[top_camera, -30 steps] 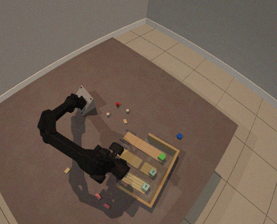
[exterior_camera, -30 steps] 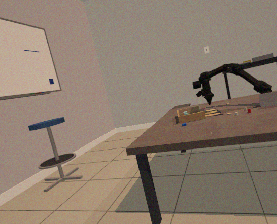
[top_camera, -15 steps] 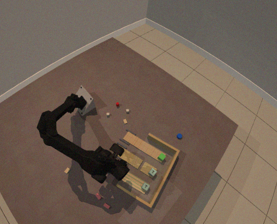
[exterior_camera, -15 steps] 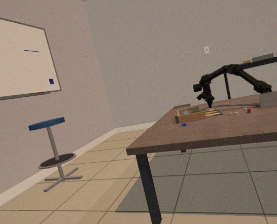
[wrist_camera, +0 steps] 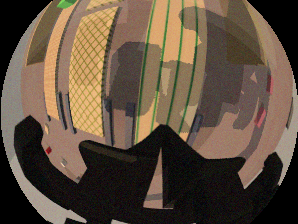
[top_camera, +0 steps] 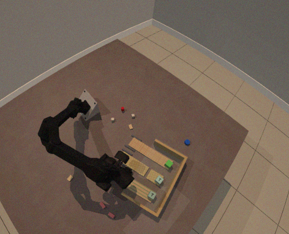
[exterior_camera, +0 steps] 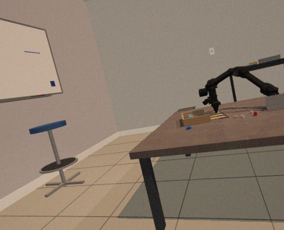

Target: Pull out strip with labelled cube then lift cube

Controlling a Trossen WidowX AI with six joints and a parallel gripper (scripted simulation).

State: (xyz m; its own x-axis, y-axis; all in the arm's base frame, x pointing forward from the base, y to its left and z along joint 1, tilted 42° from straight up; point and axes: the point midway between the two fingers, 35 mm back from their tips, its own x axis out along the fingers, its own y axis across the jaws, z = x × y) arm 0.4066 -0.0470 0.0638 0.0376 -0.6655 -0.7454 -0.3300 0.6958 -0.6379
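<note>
My gripper tip is 9 cm short of the green-striped strip and 3 cm to the right of it. The rest, counted from my gripper tip: blue cylinder 42 cm to the left, 12 cm ahead; red cylinder 28 cm behind, 26 cm to the left.
</note>
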